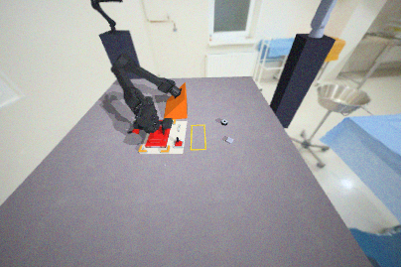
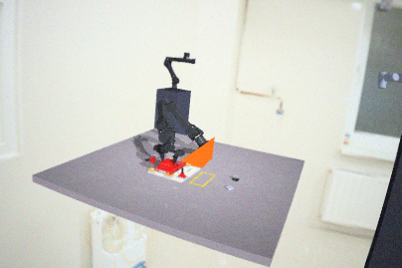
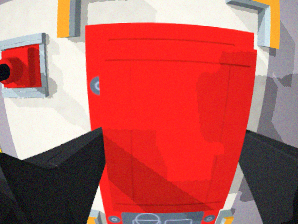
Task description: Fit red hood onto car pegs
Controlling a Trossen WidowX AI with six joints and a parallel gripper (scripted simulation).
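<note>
The jig is 20 mm behind my gripper tip, 20 mm to the left of it and 30 mm below it. The rest, counted from my gripper tip: red hood (right at my gripper tip); then black-and-white wheel (160 mm behind, 380 mm to the left, 40 mm below).
</note>
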